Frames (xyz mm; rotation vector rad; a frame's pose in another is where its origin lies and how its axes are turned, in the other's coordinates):
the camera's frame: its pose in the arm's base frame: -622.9 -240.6 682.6 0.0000 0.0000 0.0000
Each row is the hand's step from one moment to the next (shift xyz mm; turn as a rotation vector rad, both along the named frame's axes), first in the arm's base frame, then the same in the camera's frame.
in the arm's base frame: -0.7 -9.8 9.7 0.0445 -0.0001 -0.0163
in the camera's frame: -0.7 -9.8 9.7 0.0445 -0.0001 -0.0163
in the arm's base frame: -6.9 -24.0 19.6 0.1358 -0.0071 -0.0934
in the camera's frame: -6.9 -24.0 19.6 0.1358 -0.0071 -0.0934
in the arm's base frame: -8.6 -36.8 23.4 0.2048 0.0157 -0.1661
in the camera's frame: -8.6 -36.8 23.4 0.2048 0.0157 -0.1661
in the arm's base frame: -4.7 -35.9 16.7 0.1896 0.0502 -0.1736
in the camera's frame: -4.7 -35.9 16.7 0.1896 0.0502 -0.1736
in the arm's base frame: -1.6 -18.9 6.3 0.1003 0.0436 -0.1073
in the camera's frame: -1.6 -18.9 6.3 0.1003 0.0436 -0.1073
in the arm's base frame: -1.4 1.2 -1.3 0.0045 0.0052 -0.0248
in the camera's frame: -1.4 1.2 -1.3 0.0045 0.0052 -0.0248
